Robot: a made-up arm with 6 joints. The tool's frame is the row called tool.
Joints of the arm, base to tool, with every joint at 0 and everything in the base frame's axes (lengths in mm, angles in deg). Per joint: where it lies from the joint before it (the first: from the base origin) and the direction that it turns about. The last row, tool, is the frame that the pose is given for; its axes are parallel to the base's.
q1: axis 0 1 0 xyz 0 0 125.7
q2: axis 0 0 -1 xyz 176.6 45.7 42.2
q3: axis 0 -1 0 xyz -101.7 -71.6 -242.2
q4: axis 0 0 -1 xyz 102 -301.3 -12.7
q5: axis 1 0 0 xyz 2.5 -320.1 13.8
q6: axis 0 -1 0 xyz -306.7 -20.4 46.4
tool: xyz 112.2 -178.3 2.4
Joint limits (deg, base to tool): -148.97..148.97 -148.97..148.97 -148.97..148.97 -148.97..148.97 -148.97..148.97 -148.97..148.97
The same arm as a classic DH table. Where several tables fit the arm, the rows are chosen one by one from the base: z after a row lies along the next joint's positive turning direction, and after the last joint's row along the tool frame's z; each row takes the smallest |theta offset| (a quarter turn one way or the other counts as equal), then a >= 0, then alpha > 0; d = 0 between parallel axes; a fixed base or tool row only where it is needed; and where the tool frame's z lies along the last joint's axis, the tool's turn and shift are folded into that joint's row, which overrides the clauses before.
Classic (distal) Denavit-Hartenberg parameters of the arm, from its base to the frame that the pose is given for. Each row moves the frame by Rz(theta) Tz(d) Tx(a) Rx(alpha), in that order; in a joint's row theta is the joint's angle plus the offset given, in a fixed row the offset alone. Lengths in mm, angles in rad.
base (fixed): theta offset 0  d 125.7  a 0  alpha -1.5708
q1: theta offset 0  d 45.7  a 176.6  alpha -1.5708
q2: theta offset 0  d 200  a -101.7  alpha -1.5708
q3: theta offset 0  d 372.9  a 102  alpha 1.5708
q4: theta offset 1.5708  d -1.1  a 320.1  alpha 1.5708
q5: theta offset -1.5708  d -304.2  a 46.4  alpha -1.5708
q6: theta offset -1.5708  d 198.7  a 112.2  alpha -1.5708
tool (fixed): theta offset 0  d 2.4  a 0  alpha 0
Joint limits (rad, base to tool): -2.6..2.6 -2.6..2.6 -2.6..2.6 -2.6..2.6 -2.6..2.6 -2.6..2.6

